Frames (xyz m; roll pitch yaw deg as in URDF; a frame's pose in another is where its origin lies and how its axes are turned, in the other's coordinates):
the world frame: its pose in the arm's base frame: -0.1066 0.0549 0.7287 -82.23 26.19 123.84
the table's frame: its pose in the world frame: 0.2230 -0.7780 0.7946 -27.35 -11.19 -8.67
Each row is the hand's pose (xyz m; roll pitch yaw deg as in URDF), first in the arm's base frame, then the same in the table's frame.
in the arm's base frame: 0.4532 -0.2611 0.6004 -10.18 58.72 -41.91
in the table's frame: -1.0437 1.3129 -0.3862 -108.05 -14.06 105.85
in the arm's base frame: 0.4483 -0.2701 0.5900 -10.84 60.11 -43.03
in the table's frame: -1.0438 1.3205 -0.3737 -107.41 -14.80 104.50
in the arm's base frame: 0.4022 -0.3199 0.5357 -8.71 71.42 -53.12
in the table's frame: -1.0325 1.3520 -0.2935 -92.60 -19.00 92.75
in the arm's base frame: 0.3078 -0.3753 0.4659 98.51 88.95 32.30
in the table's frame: -0.9884 1.3789 -0.1744 -65.03 -15.05 73.81
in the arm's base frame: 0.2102 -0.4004 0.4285 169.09 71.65 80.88
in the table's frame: -0.9301 1.3752 -0.0842 -41.56 -0.35 63.88
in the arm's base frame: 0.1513 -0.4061 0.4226 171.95 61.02 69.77
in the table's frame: -0.8930 1.3576 -0.0412 -28.53 11.13 63.34
